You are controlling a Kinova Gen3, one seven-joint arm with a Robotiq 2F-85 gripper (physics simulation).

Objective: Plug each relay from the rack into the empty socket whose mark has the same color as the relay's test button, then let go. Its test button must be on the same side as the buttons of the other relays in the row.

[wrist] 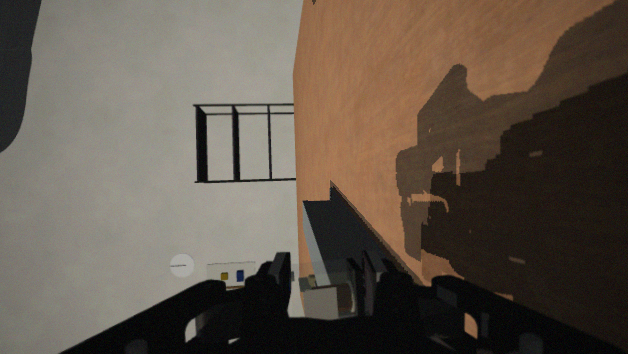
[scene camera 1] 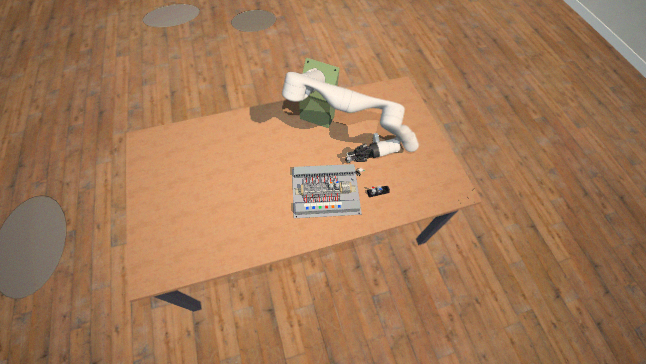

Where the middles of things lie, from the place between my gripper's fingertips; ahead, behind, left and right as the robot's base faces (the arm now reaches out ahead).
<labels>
Right now the grey socket panel point(scene camera 1: 297, 182) is 50 mm ahead of my hand, 190 mm to the right of it and 50 mm below it.
</labels>
